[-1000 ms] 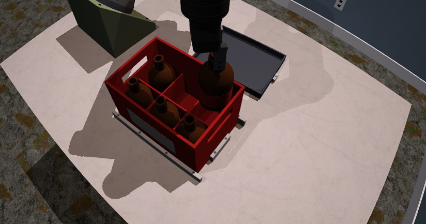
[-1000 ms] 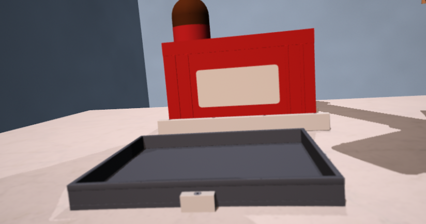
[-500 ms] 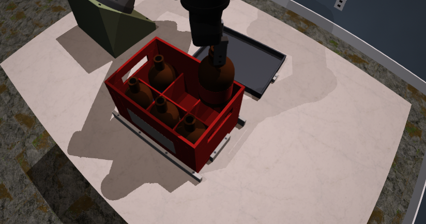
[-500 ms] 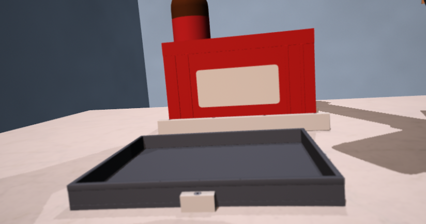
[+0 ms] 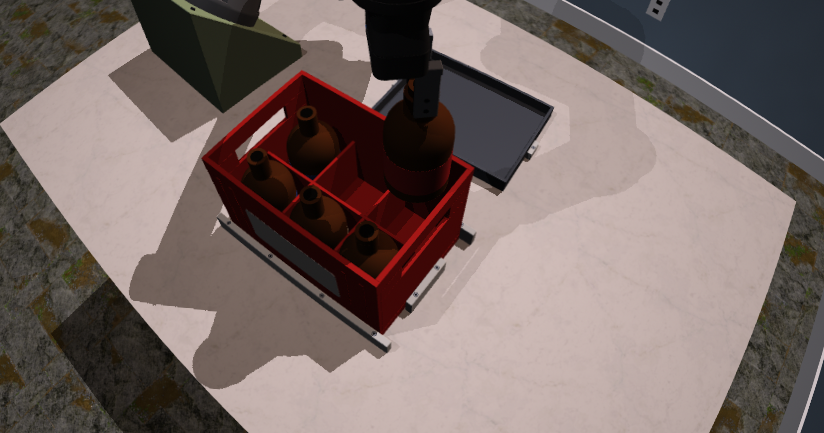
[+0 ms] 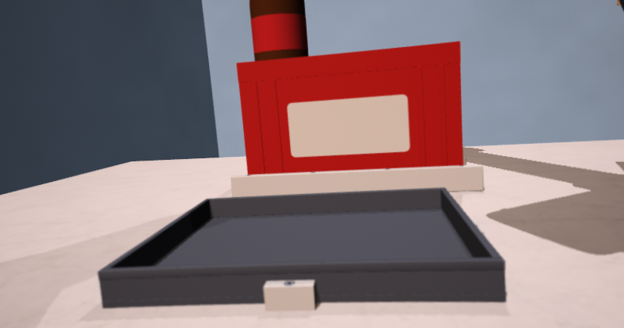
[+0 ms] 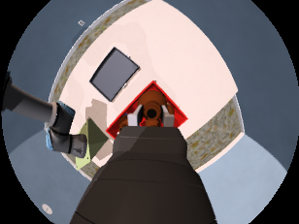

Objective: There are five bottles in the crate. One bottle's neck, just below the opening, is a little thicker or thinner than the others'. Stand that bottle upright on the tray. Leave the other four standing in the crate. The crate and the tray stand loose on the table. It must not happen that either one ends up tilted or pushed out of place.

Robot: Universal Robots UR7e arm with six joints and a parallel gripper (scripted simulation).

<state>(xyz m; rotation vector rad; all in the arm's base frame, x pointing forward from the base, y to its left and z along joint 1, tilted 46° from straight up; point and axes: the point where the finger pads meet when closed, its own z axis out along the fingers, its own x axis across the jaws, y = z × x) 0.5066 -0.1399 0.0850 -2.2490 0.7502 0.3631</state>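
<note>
Right now the bottle is 7 cm below my hand. Also, from my hand: dark grey tray: 10 cm behind, 24 cm to the left, 30 cm below; then red crate: 8 cm behind, 5 cm to the right, 23 cm below.
</note>
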